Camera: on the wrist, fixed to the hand. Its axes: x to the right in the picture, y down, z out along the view.
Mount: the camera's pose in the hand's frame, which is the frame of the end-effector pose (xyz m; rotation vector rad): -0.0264 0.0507 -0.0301 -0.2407 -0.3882 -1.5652
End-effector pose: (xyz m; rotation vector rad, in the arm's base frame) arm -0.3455 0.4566 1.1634 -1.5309 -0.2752 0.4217
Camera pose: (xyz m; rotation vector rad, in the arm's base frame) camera -0.3610 0.4175 1.1143 -1.0238 -1.6929 -0.5990
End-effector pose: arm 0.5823 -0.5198 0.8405 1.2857 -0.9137 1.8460
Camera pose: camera 0.5324 -0.5239 0.7996 1.4812 -0.0708 0.2656
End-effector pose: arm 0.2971 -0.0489 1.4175 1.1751 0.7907 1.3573
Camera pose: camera 0.2501 -0.0775 1.4514 0.3051 0.8693 -0.0928
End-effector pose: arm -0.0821 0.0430 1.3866 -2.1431 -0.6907 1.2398
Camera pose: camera -0.0593 -0.0171 1.3798 -0.8109 -2.1246 0.5893
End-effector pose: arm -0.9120 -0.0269 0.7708 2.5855 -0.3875 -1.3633
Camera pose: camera -0.9085 -0.0651 0.8228 -1.6908 -1.5587 1.5456
